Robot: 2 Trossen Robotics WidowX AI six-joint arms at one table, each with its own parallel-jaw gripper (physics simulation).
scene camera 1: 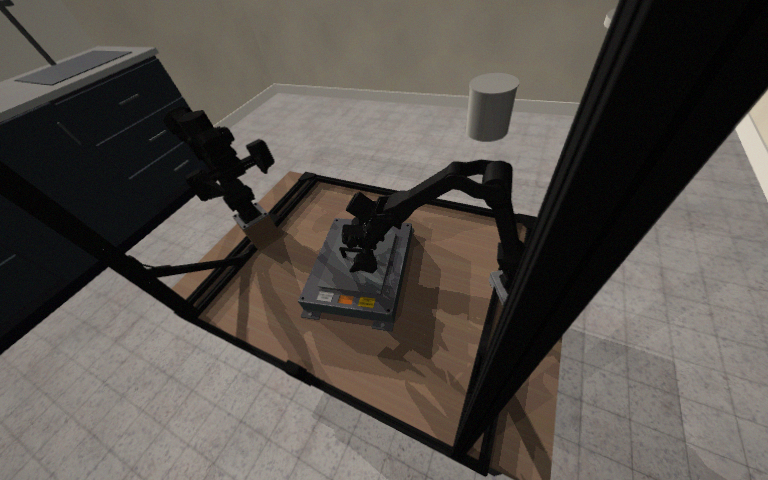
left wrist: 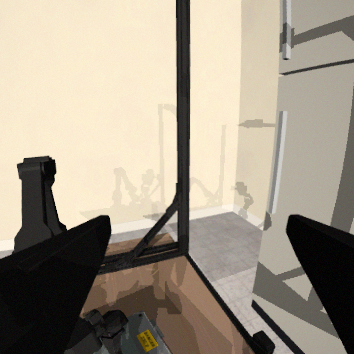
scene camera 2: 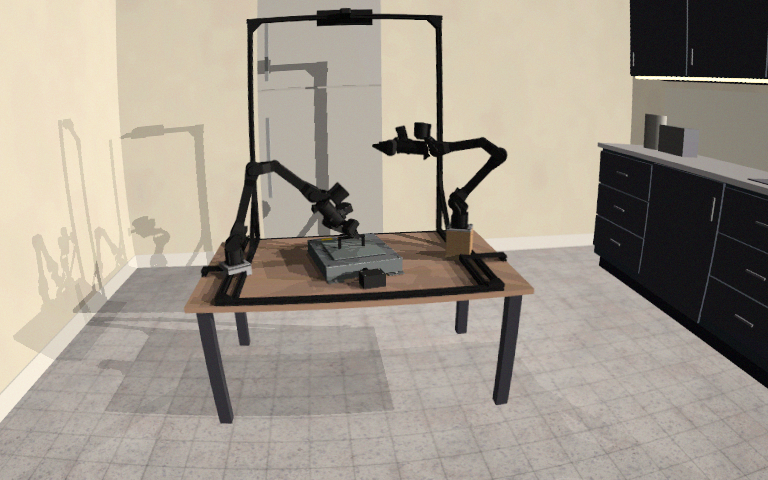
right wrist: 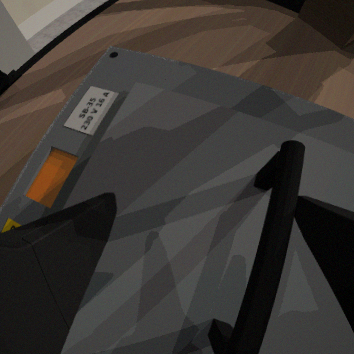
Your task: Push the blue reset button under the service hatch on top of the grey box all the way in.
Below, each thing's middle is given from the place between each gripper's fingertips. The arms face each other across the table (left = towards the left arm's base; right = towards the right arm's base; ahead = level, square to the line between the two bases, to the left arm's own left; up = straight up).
The service hatch point(scene camera 1: 336, 275) lies 30 mm ahead of my right hand, 20 mm below it and 10 mm to the right of it.
The service hatch is 12 cm ahead of my left hand, 13 cm to the right of it and 37 cm below it.
